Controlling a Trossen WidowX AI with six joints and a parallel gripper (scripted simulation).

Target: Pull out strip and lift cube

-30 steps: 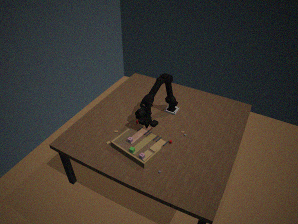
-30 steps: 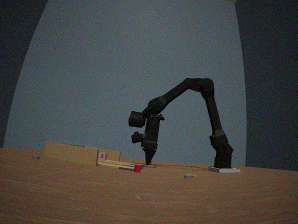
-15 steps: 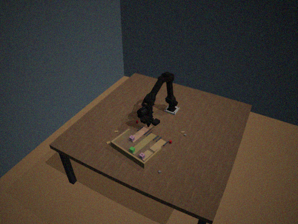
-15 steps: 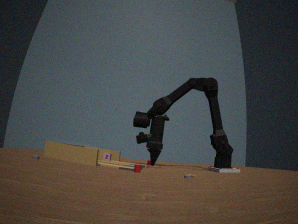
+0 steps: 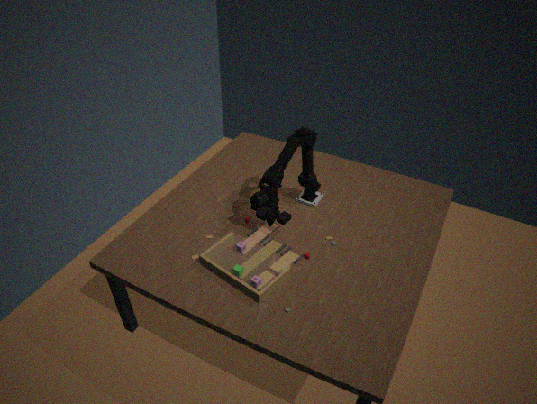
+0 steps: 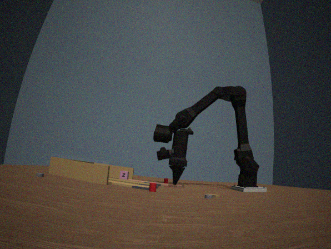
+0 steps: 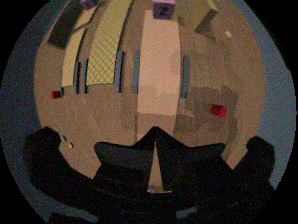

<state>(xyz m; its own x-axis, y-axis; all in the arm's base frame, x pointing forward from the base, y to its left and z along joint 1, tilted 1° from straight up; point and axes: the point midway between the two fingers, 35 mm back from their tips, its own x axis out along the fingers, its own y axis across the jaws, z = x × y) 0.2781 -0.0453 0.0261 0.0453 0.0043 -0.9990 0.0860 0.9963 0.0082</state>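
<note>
Now: the pink strip 90 mm ahead of my gripper tip and 10 mm to the right of it.
</note>
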